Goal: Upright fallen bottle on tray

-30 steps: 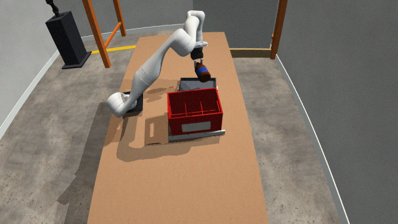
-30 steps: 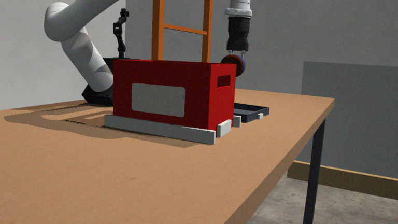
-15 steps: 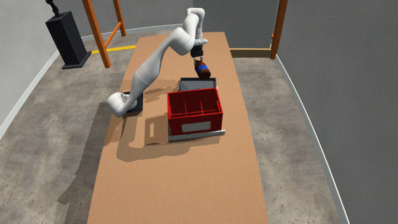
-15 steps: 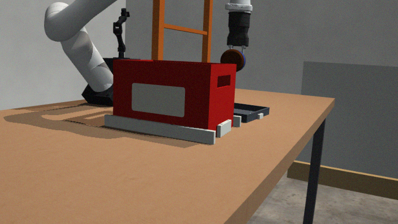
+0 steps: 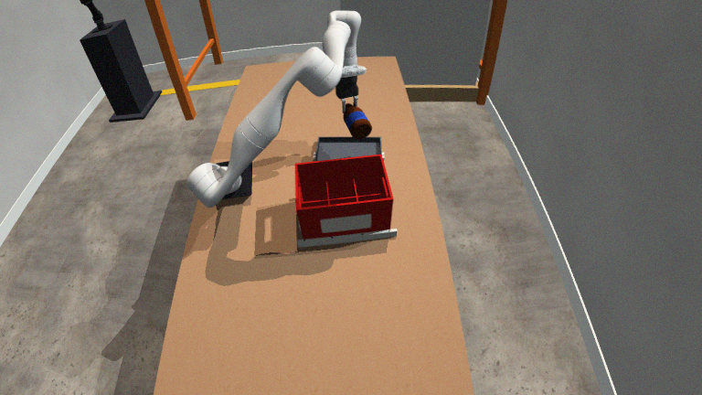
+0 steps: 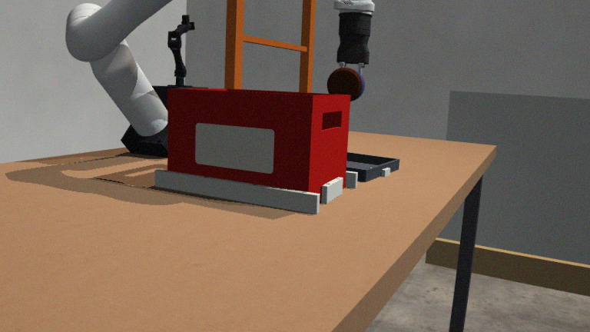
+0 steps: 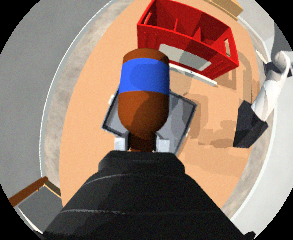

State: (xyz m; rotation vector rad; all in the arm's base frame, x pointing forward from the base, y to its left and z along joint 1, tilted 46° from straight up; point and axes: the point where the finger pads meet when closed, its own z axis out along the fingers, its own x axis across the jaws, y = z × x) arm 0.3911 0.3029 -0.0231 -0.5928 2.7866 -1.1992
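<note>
The brown bottle lies 20 mm ahead of my hand, 50 mm to the right of it and 10 mm below it. The rest, counted from my hand: dark grey tray: 10 mm behind, 50 mm to the right, 190 mm below; then red crate: 20 mm behind, 320 mm to the right, 120 mm below.
</note>
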